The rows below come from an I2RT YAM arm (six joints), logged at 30 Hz.
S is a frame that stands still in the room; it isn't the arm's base.
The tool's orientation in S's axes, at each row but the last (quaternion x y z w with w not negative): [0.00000 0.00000 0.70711 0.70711]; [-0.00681 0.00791 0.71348 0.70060]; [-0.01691 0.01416 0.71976 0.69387]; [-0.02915 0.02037 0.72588 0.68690]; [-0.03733 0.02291 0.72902 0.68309]
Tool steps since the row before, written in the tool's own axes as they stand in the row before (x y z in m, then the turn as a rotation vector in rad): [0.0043 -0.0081 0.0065 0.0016 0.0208 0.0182]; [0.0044 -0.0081 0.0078 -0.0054 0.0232 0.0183]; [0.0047 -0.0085 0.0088 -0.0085 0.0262 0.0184]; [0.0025 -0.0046 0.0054 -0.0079 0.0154 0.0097]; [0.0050 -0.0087 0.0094 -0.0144 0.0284 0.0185]
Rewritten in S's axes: [0.0081 0.0043 0.0065 -0.0208 0.0016 0.0182]; [0.0080 0.0047 0.0077 -0.0231 -0.0054 0.0184]; [0.0083 0.0054 0.0086 -0.0260 -0.0086 0.0187]; [0.0044 0.0031 0.0053 -0.0151 -0.0080 0.0101]; [0.0081 0.0063 0.0091 -0.0278 -0.0146 0.0192]
